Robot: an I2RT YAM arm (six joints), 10 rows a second.
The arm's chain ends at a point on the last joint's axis. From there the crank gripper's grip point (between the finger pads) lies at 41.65 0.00 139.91 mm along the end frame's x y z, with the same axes.
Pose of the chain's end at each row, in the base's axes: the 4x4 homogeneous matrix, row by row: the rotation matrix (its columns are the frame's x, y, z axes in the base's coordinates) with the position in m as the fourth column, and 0 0 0 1 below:
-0.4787, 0.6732, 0.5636, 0.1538; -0.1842, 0.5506, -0.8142, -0.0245; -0.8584, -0.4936, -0.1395, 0.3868; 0, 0, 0, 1
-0.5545, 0.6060, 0.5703, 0.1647; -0.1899, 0.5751, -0.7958, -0.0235; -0.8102, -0.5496, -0.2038, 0.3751; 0, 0, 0, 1
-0.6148, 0.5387, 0.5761, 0.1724; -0.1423, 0.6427, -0.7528, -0.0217; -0.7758, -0.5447, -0.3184, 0.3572; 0, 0, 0, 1
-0.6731, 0.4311, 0.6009, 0.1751; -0.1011, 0.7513, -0.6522, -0.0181; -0.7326, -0.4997, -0.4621, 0.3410; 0, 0, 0, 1
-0.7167, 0.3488, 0.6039, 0.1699; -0.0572, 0.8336, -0.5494, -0.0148; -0.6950, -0.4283, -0.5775, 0.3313; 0, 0, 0, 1
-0.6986, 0.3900, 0.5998, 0.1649; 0.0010, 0.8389, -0.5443, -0.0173; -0.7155, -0.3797, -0.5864, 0.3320; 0, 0, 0, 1
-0.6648, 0.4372, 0.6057, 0.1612; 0.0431, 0.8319, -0.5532, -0.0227; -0.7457, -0.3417, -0.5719, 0.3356; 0, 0, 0, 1
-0.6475, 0.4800, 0.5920, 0.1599; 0.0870, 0.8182, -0.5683, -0.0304; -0.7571, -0.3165, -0.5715, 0.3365; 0, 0, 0, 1
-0.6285, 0.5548, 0.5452, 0.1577; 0.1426, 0.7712, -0.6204, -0.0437; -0.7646, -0.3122, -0.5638, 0.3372; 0, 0, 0, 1
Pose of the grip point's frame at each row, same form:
-0.4787, 0.6732, 0.5636, 0.2127; -0.1842, 0.5506, -0.8142, -0.1461; -0.8584, -0.4936, -0.1395, 0.3315; 0, 0, 0, 1
-0.5545, 0.6060, 0.5703, 0.2214; -0.1899, 0.5751, -0.7958, -0.1427; -0.8102, -0.5496, -0.2038, 0.3128; 0, 0, 0, 1
-0.6148, 0.5387, 0.5761, 0.2274; -0.1423, 0.6427, -0.7528, -0.1330; -0.7758, -0.5447, -0.3184, 0.2803; 0, 0, 0, 1
-0.6731, 0.4311, 0.6009, 0.2311; -0.1011, 0.7513, -0.6522, -0.1136; -0.7326, -0.4997, -0.4621, 0.2458; 0, 0, 0, 1
-0.7167, 0.3488, 0.6039, 0.2245; -0.0572, 0.8336, -0.5494, -0.0940; -0.6950, -0.4283, -0.5775, 0.2216; 0, 0, 0, 1
-0.6986, 0.3900, 0.5998, 0.2197; 0.0010, 0.8389, -0.5443, -0.0934; -0.7155, -0.3797, -0.5864, 0.2202; 0, 0, 0, 1
-0.6648, 0.4372, 0.6057, 0.2183; 0.0431, 0.8319, -0.5532, -0.0983; -0.7457, -0.3417, -0.5719, 0.2245; 0, 0, 0, 1
-0.6475, 0.4800, 0.5920, 0.2158; 0.0870, 0.8182, -0.5683, -0.1063; -0.7571, -0.3165, -0.5715, 0.2250; 0, 0, 0, 1
-0.6285, 0.5548, 0.5452, 0.2078; 0.1426, 0.7712, -0.6204, -0.1246; -0.7646, -0.3122, -0.5638, 0.2265; 0, 0, 0, 1

